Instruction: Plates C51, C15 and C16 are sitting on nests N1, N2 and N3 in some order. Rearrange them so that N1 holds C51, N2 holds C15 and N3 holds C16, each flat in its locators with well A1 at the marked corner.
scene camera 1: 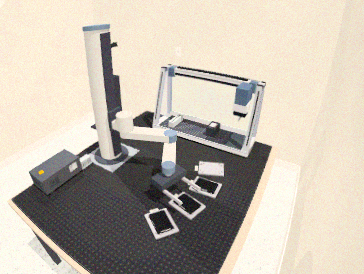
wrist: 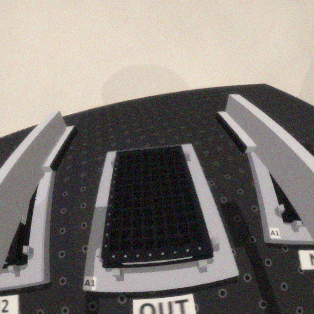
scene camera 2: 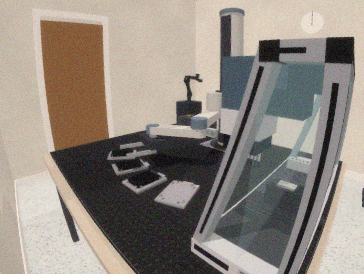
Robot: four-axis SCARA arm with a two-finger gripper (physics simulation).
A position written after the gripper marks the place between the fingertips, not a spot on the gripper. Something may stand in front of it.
In view: the gripper (wrist: 144,110), an out nest (wrist: 222,265) and a nest N1 (scene camera 2: 178,191).
